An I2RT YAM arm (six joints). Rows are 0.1 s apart.
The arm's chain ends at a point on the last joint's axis. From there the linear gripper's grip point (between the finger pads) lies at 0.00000 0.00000 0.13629 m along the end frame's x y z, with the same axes.
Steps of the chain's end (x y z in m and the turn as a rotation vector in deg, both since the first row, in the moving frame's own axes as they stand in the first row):
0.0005 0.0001 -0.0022 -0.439 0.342 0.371
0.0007 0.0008 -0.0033 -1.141 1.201 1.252
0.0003 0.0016 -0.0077 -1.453 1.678 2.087
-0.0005 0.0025 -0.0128 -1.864 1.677 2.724
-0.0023 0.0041 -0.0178 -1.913 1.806 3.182
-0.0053 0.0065 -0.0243 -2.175 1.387 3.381
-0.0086 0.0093 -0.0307 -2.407 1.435 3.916
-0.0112 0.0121 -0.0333 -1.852 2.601 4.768
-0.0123 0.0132 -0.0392 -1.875 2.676 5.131
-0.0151 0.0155 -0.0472 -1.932 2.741 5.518
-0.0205 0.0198 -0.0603 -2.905 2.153 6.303
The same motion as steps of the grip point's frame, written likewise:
0.0013 0.0011 -0.0022 -0.439 0.342 0.371
0.0035 0.0035 -0.0034 -1.141 1.201 1.252
0.0042 0.0051 -0.0078 -1.453 1.678 2.087
0.0034 0.0070 -0.0129 -1.864 1.677 2.724
0.0019 0.0088 -0.0179 -1.913 1.806 3.182
-0.0022 0.0118 -0.0244 -2.175 1.387 3.381
-0.0054 0.0151 -0.0309 -2.407 1.435 3.916
-0.0052 0.0168 -0.0335 -1.852 2.601 4.768
-0.0061 0.0179 -0.0394 -1.875 2.676 5.131
-0.0088 0.0204 -0.0474 -1.932 2.741 5.518
-0.0158 0.0270 -0.0606 -2.905 2.153 6.303

